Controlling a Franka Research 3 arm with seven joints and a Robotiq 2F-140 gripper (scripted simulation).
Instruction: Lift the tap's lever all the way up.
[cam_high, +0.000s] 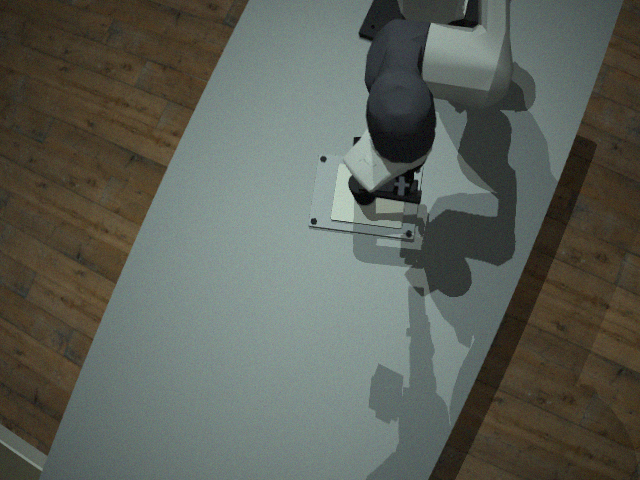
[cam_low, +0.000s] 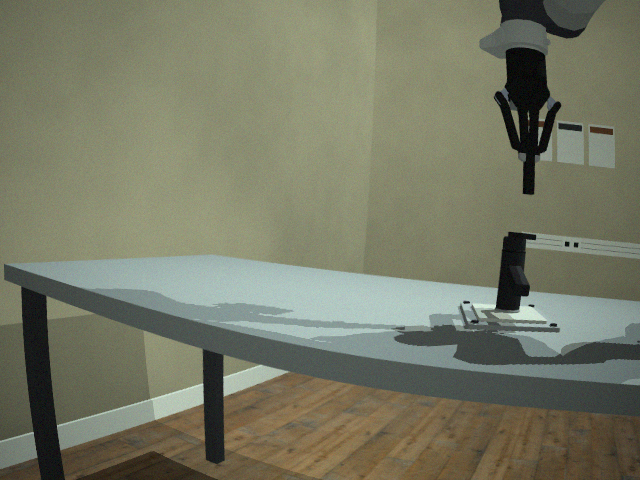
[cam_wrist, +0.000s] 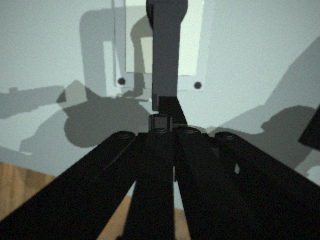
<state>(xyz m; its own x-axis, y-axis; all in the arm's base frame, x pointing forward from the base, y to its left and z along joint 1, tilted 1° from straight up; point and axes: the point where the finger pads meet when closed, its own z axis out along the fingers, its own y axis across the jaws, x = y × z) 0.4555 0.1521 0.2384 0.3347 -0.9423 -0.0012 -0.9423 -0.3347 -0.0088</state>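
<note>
The lever is 10 mm ahead of my hand, 40 mm to the right of it and 100 mm below it. The rest, counted from my hand: tap 20 mm ahead, 60 mm to the right, 140 mm below.
</note>
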